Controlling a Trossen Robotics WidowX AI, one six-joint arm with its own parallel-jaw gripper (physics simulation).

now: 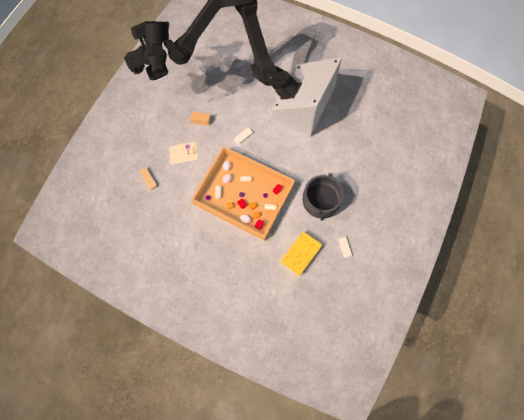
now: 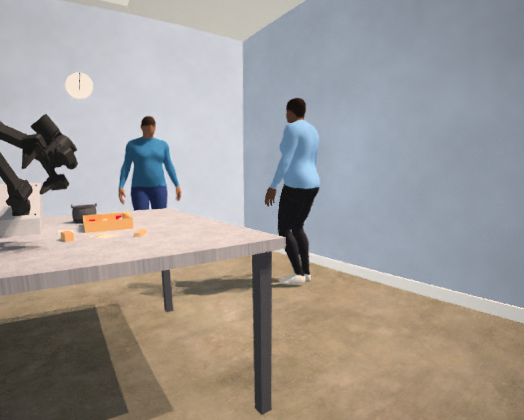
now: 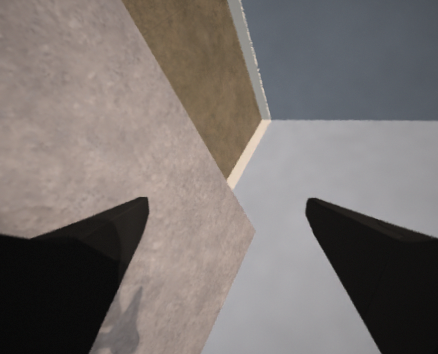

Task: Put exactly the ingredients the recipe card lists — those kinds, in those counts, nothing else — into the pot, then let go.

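Frame: origin at the arm's base, x ahead, y left, z up, level; millimetres.
Seen in the pictures: gripper, between the fingertips: [image 2: 32,181] [image 3: 228,205]; arm's base, origin of its link: [image 1: 291,91] [image 2: 21,209].
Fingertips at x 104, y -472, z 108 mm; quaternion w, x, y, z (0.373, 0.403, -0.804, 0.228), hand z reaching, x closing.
Note:
Pixels of each thing's top centre, then the offset from my fingertips to it. Level surfaces: height alone.
- wooden tray, centre of its top: [image 1: 242,190] [image 2: 106,216] 244 mm ahead, 479 mm left, 167 mm down
- dark pot, centre of its top: [image 1: 324,192] [image 2: 83,203] 157 mm ahead, 703 mm left, 117 mm down
- recipe card, centre of its top: [image 1: 183,152] 205 mm ahead, 235 mm left, 211 mm down
- yellow sponge, centre of its top: [image 1: 301,252] 334 mm ahead, 720 mm left, 182 mm down
- table, height of its surface: 212 mm down
The wooden tray [image 1: 230,221] [image 2: 107,225] holds three red blocks [image 1: 277,189], three small purple pieces [image 1: 241,194], three orange cubes [image 1: 230,205], three cream cylinders [image 1: 218,192] and three pale lilac ovals [image 1: 227,165]. The dark pot [image 1: 324,196] [image 2: 84,214] stands upright beside the tray; no ingredient shows inside it. The recipe card [image 1: 177,154] lies flat on the tray's other side, with a purple mark and smaller marks too small to read surely. My gripper [image 1: 145,72] [image 3: 228,205] is open and empty, raised above the table's edge, away from tray and pot.
A yellow sponge [image 1: 301,253] lies near the pot. White blocks [image 1: 345,247] [image 1: 243,135] and orange-brown blocks [image 1: 200,118] [image 1: 148,178] lie around the tray. The arm's pale base block [image 1: 320,82] stands behind the pot. Two people [image 2: 149,162] [image 2: 300,155] stand beyond the table [image 2: 200,245].

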